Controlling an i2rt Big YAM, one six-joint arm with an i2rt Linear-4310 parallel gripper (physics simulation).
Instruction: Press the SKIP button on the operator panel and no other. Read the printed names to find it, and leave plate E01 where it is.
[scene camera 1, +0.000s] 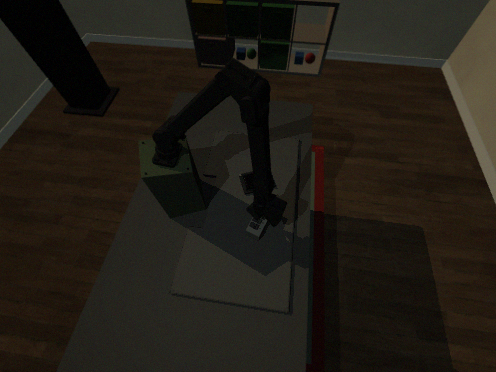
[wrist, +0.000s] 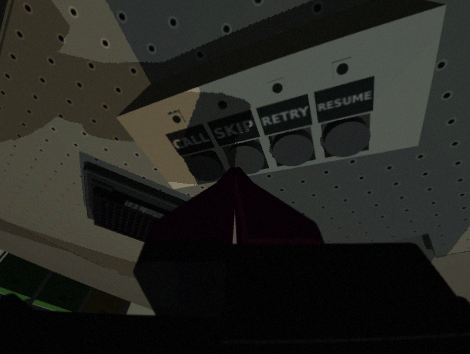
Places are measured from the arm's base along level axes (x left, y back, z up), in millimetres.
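Pixels of known places: gripper, between the fingertips: (wrist: 234, 176); arm's base, origin of its link: (scene camera 1: 167, 154).
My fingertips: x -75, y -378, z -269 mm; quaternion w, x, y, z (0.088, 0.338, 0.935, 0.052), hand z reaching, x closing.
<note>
For each thing: its top centre in the pictures, then the offset to it from my fingertips. "spot": a spot on its surface instead. Level surfaces: height alone.
- operator panel, centre of its top: (wrist: 260, 132) (scene camera 1: 260, 218) dy -10, dx -25, dz -13 mm
- SKIP button, centre of its top: (wrist: 245, 160) dy +2, dx -5, dz -13 mm
- CALL button, centre of its top: (wrist: 204, 169) dy -8, dx +24, dz -13 mm
- RETRY button, centre of its top: (wrist: 292, 151) dy +12, dx -33, dz -13 mm
- Plate E01, centre of its top: (wrist: 140, 227) (scene camera 1: 256, 178) dy +34, dx +205, dz -43 mm
- perforated board, height of its surface: dz -69 mm
- table, height of its surface: dz -82 mm
- dark rail, a spot on its surface: (scene camera 1: 294, 200) spot: dy -169, dx +117, dz -69 mm
The operator panel (scene camera 1: 257, 229) (wrist: 400, 95) is a pale box with a row of round dark buttons under printed names: CALL, SKIP, RETRY, RESUME. The SKIP button (wrist: 248, 157) is second from the left in the wrist view, between the CALL button (wrist: 204, 166) and the RETRY button (wrist: 292, 149). My gripper (scene camera 1: 266, 218) (wrist: 234, 176) is shut and empty. Its tips overlap the lower left edge of the SKIP button in the wrist view; whether they touch it I cannot tell. Plate E01 (scene camera 1: 246, 183) (wrist: 130, 200), a dark gridded plate, lies apart from the panel, its label too dim to read surely.
The panel and plate are on a perforated board (scene camera 1: 230, 285) (wrist: 310, 205) on the table (scene camera 1: 125, 300). A green block (scene camera 1: 175, 192) carries the arm's base. A dark rail (scene camera 1: 296, 200) runs along the board's right edge, with a red strip (scene camera 1: 318, 250) beyond.
</note>
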